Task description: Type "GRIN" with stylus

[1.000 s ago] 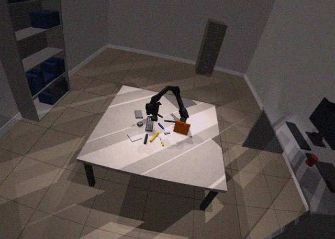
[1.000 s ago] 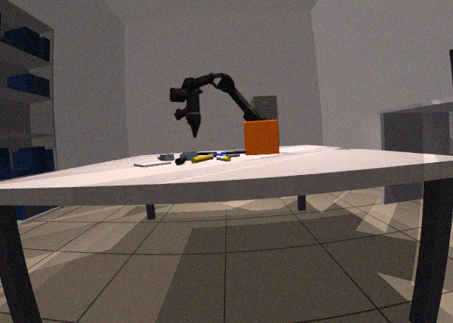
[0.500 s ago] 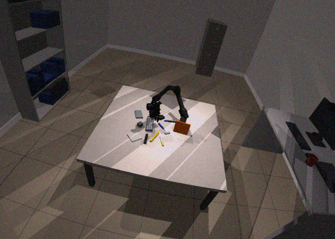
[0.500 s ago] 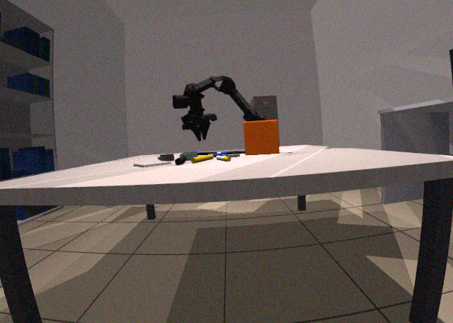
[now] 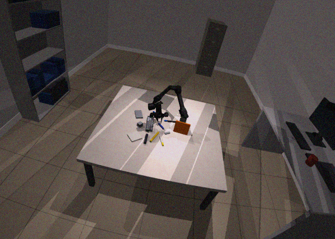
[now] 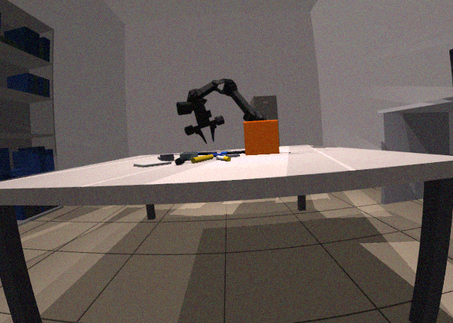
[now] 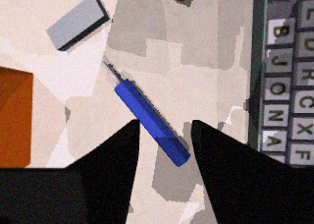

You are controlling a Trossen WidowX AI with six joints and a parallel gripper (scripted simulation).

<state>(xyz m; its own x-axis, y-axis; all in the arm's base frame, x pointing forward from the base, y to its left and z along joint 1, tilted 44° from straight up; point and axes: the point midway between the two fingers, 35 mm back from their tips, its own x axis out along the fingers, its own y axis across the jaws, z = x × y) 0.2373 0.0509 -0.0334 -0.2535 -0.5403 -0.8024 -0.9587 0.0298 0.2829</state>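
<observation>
My gripper tip is now 40 mm past the blue stylus and 60 mm above it. Also, from my gripper tip: yellow marker (170 mm to the left, 60 mm below); white-and-yellow pen (90 mm behind, 200 mm to the left, 60 mm below); grey stylus tip (70 mm behind, 20 mm to the left, 60 mm below).
</observation>
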